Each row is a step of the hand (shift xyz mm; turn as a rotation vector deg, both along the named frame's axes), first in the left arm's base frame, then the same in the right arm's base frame.
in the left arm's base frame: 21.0 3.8 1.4 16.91 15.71 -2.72
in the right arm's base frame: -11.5 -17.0 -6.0 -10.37 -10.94 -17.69
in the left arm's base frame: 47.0 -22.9 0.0 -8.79 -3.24 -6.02
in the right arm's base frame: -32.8 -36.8 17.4 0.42 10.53 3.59
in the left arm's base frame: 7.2 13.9 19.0 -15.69 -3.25 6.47
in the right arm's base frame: 12.1 -17.3 -12.7 14.31 7.91 5.60
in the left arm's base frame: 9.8 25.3 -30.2 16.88 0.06 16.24
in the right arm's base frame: -25.5 12.2 -29.1 1.86 -23.35 -0.35
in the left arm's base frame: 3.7 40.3 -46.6 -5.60 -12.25 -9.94
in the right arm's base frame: -32.1 27.7 -44.8 -5.90 10.35 11.76
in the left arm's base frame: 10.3 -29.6 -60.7 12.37 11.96 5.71
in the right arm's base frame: -57.3 30.0 22.2 -1.62 -12.89 -12.65
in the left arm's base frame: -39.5 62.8 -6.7 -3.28 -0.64 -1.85
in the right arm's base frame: 28.8 36.2 -58.4 0.55 3.69 0.82
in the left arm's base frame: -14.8 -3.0 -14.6 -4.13 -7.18 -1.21
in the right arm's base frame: -2.3 20.6 3.2 0.61 3.78 7.44
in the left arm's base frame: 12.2 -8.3 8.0 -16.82 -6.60 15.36
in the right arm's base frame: -2.7 -14.7 7.6 21.33 3.05 9.91
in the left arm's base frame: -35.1 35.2 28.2 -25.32 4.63 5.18
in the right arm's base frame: 48.7 10.0 -28.1 20.51 16.35 -1.25
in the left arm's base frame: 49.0 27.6 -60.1 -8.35 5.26 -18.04
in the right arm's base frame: -72.7 1.1 -38.7 -7.81 18.04 -6.04
